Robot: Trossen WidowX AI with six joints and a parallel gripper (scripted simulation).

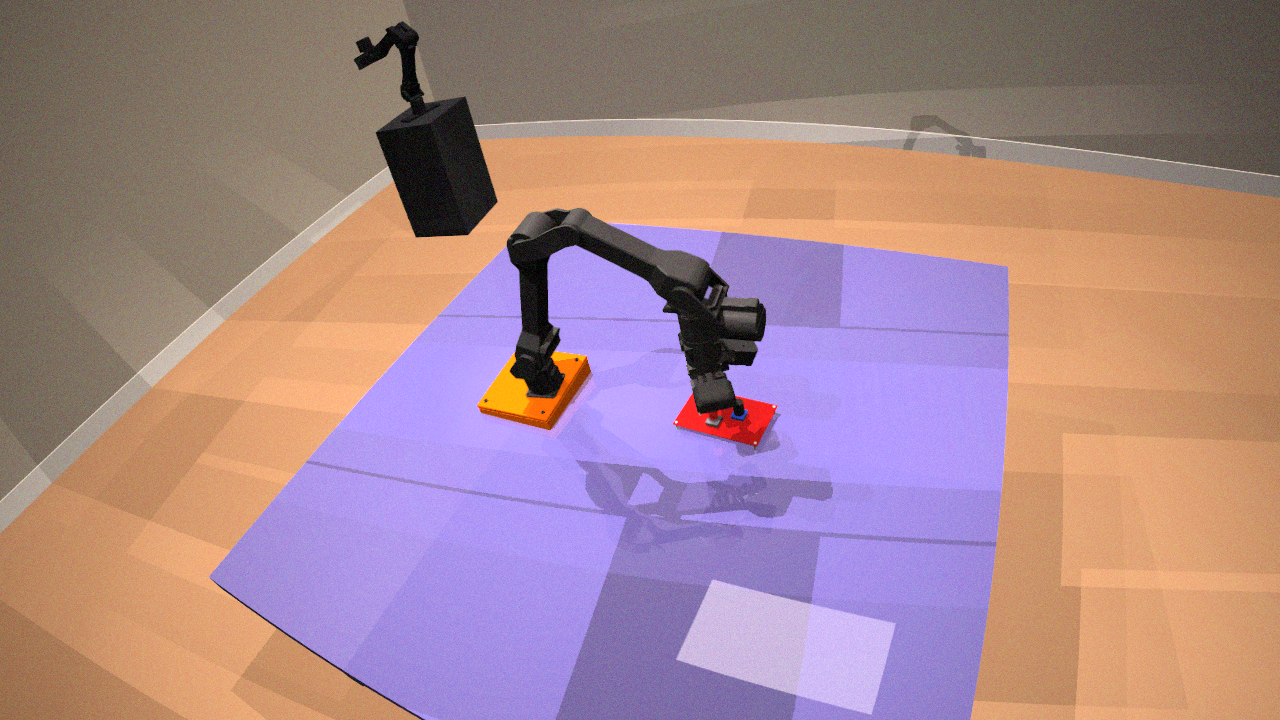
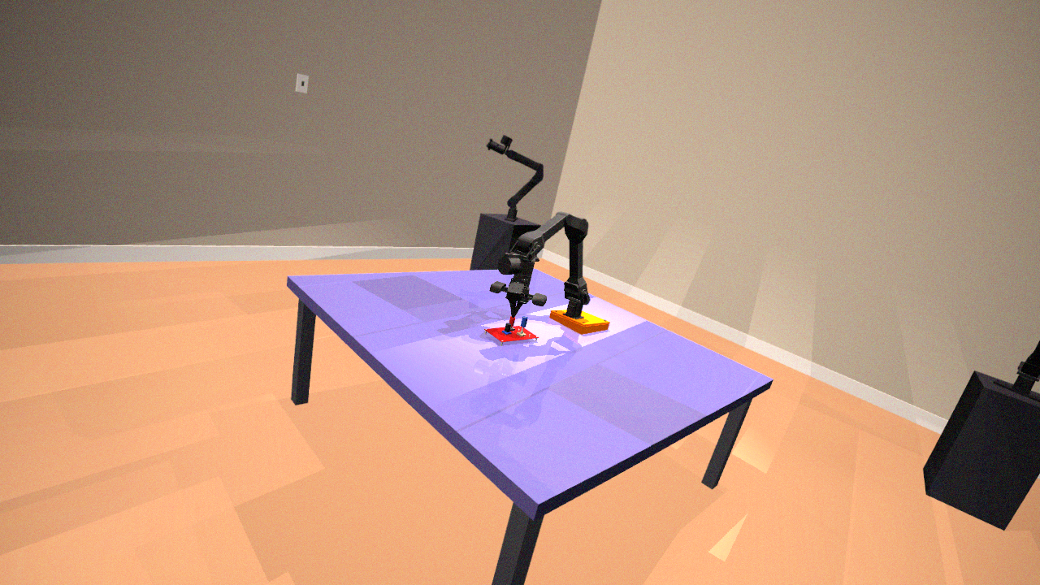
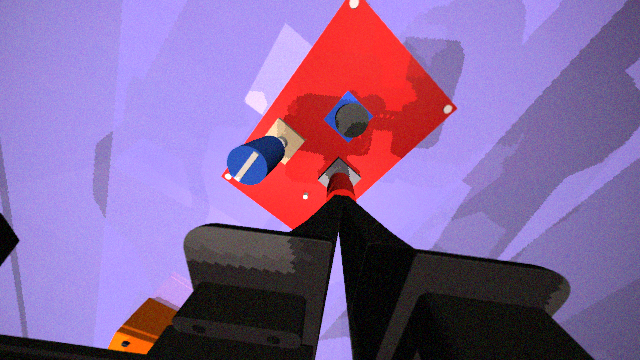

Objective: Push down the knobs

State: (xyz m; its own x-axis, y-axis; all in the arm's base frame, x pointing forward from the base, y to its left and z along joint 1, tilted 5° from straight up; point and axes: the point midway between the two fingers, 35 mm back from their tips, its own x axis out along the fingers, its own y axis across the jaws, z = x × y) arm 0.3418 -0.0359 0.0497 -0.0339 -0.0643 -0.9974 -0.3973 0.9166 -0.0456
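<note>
My gripper tip is 5 cm to the right of the potentiometer with blue knob and 1 cm above it. From my gripper tip the other things lie so: grey potentiometer 3 cm below.
</note>
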